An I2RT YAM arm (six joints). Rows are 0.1 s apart.
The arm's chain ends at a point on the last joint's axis. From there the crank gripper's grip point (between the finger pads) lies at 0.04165 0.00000 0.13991 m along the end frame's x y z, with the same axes.
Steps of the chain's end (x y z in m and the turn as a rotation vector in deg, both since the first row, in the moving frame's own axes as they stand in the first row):
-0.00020 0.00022 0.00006 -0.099 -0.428 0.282
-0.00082 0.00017 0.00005 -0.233 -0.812 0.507
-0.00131 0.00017 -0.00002 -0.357 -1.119 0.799
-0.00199 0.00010 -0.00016 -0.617 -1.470 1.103
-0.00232 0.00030 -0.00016 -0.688 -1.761 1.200
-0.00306 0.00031 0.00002 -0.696 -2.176 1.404
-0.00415 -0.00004 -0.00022 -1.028 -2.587 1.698
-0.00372 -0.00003 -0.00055 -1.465 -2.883 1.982
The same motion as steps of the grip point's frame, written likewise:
-0.00125 0.00066 0.00037 -0.099 -0.428 0.282
-0.00281 0.00110 0.00062 -0.233 -0.812 0.507
-0.00406 0.00161 0.00076 -0.357 -1.119 0.799
-0.00561 0.00238 0.00085 -0.617 -1.470 1.103
-0.00667 0.00281 0.00104 -0.688 -1.761 1.200
-0.00843 0.00297 0.00148 -0.696 -2.176 1.404
-0.01056 0.00363 0.00148 -1.028 -2.587 1.698
-0.01089 0.00489 0.00130 -1.465 -2.883 1.982

